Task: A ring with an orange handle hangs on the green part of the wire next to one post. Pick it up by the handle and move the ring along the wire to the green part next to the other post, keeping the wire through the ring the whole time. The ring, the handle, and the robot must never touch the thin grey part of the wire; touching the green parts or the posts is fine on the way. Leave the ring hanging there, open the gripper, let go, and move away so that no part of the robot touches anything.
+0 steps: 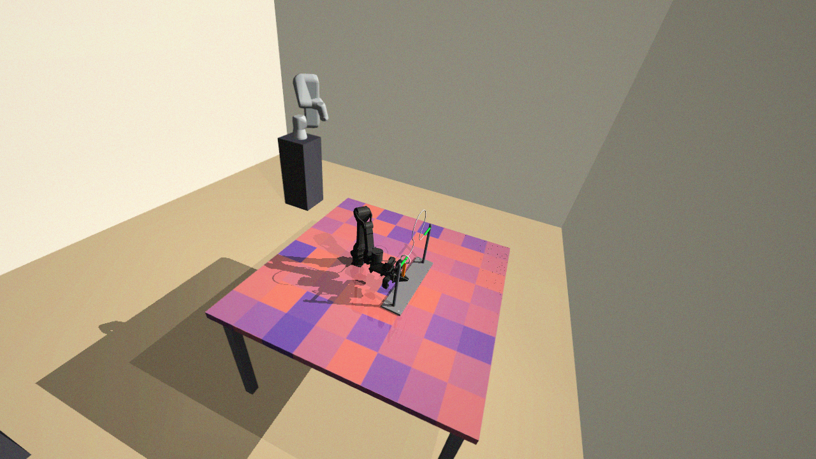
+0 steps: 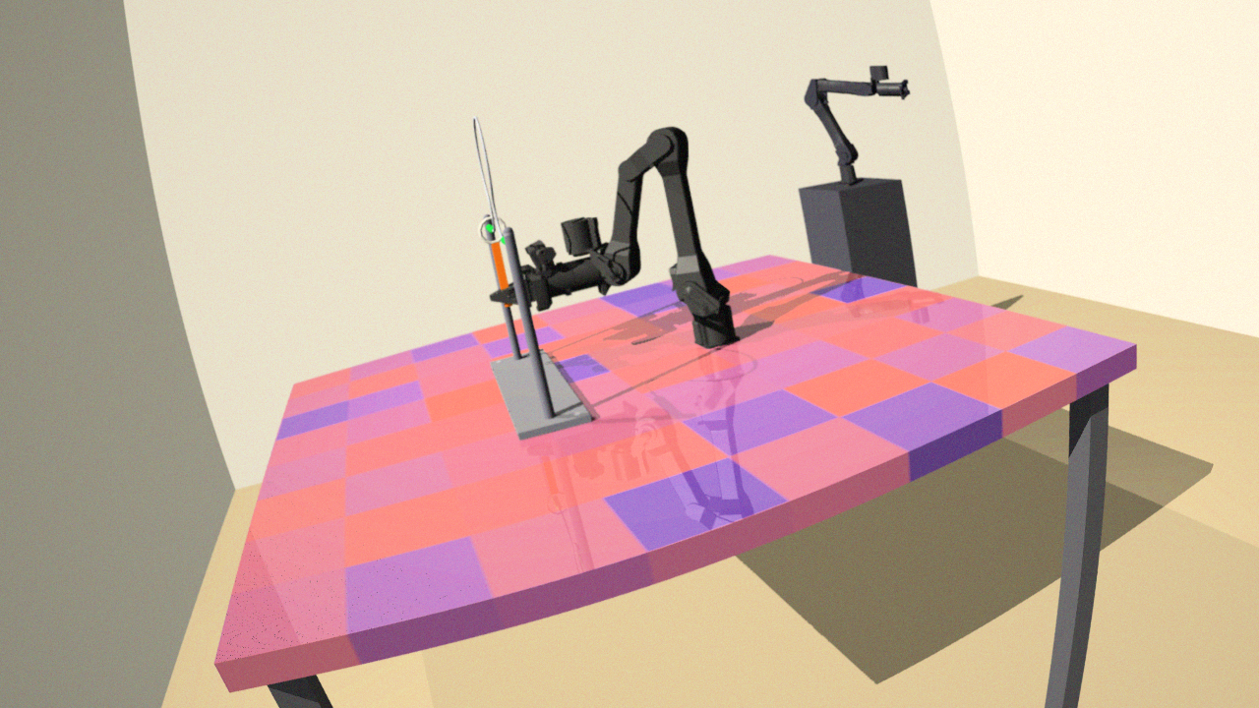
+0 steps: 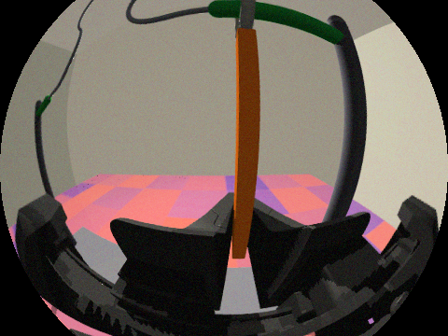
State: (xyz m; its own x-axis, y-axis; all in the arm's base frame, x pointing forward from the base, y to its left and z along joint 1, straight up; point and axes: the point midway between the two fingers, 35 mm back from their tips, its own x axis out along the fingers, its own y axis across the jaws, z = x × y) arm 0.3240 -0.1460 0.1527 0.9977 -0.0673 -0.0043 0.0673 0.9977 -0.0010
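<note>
The ring with orange handle is 80 mm above my gripper tip and 30 mm behind it.
</note>
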